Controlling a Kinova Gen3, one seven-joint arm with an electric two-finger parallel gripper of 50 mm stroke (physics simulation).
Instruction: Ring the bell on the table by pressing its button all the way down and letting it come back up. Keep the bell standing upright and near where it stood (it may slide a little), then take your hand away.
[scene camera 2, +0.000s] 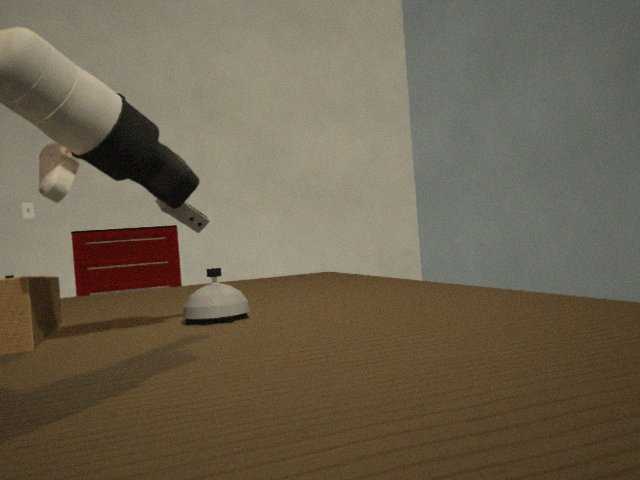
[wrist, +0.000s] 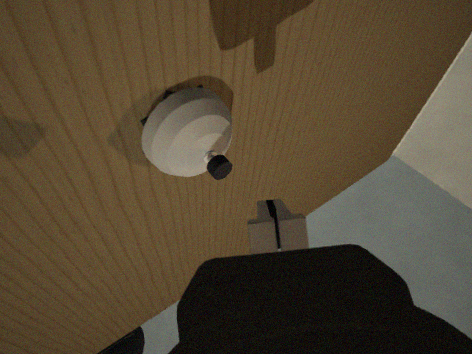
Labels:
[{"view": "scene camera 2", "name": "my gripper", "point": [202, 224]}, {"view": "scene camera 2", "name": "bell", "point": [215, 303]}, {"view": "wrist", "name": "my gripper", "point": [271, 216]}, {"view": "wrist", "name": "bell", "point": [188, 126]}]

